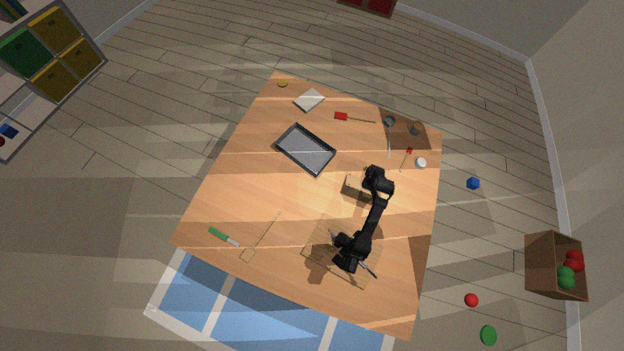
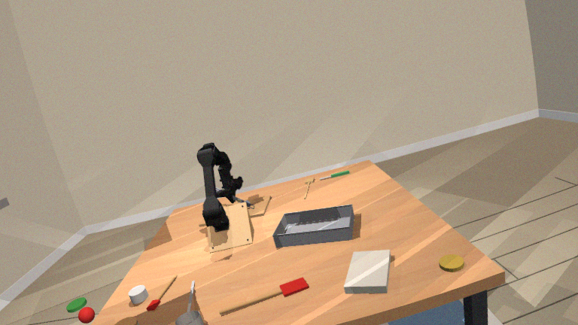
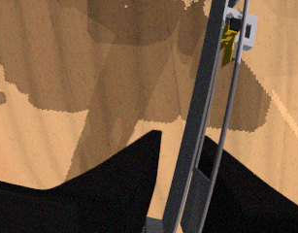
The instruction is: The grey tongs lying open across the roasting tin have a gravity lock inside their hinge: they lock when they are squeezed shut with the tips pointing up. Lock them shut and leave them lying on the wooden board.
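My gripper tip is 5 cm above the wooden board. Also, from my gripper tip: red spatula: 22 cm ahead, 80 cm to the right, 5 cm below; then yellow lock piece: 4 cm ahead, 2 cm to the right, 1 cm above; then grey roasting tin: 40 cm ahead, 45 cm to the right, 3 cm below.
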